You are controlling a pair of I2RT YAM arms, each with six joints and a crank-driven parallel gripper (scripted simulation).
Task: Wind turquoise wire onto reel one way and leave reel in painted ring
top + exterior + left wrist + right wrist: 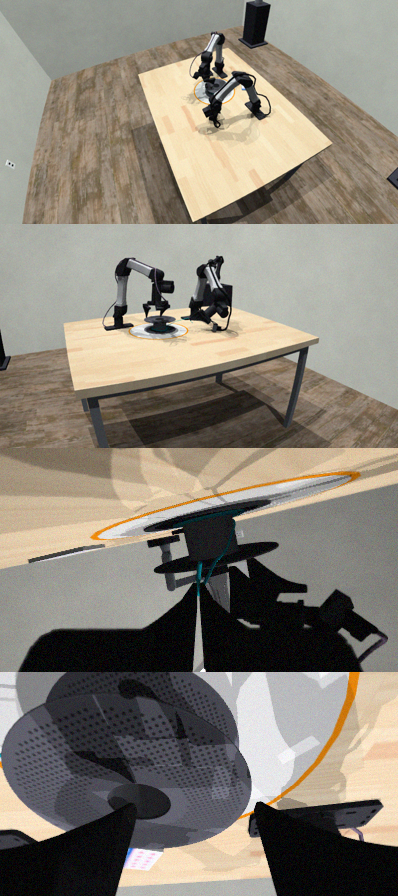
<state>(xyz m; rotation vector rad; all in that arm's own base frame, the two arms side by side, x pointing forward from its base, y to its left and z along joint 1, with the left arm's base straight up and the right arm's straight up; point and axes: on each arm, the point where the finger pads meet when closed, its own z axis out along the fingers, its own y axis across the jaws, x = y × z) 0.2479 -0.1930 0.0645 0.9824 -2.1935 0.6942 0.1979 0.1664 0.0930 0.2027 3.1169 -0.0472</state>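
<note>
Now: right hand 6 cm above the dark reel, 5 cm to the right of it and 2 cm past it. The rest, counted from my right hand: orange painted ring: 9 cm below, 3 cm to the left, 1 cm behind; card: 30 cm behind, 15 cm to the left, 9 cm below.
Now: the dark reel 17 cm to the right of my left hand, 9 cm behind it and 3 cm below it. Round my left hand: orange painted ring: 18 cm to the right, 8 cm behind, 6 cm below; card: 37 cm behind, 7 cm to the right, 6 cm below.
</note>
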